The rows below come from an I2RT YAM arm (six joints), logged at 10 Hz.
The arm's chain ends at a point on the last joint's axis. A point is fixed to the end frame.
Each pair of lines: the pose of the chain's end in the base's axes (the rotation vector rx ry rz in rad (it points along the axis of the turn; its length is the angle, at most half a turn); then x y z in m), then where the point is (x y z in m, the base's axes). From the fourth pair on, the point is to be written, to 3 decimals.
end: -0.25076 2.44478 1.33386 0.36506 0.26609 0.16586
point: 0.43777 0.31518 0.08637
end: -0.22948 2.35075 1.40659 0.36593 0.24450 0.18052
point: 0.44231 0.29853 0.10798
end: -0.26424 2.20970 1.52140 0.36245 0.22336 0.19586
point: 0.44184 0.28711 0.13545
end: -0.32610 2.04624 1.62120 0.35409 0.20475 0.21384
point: 0.436 0.278 0.169
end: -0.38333 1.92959 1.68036 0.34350 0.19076 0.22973
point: 0.426 0.269 0.196
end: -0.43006 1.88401 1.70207 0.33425 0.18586 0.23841
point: 0.415 0.267 0.210
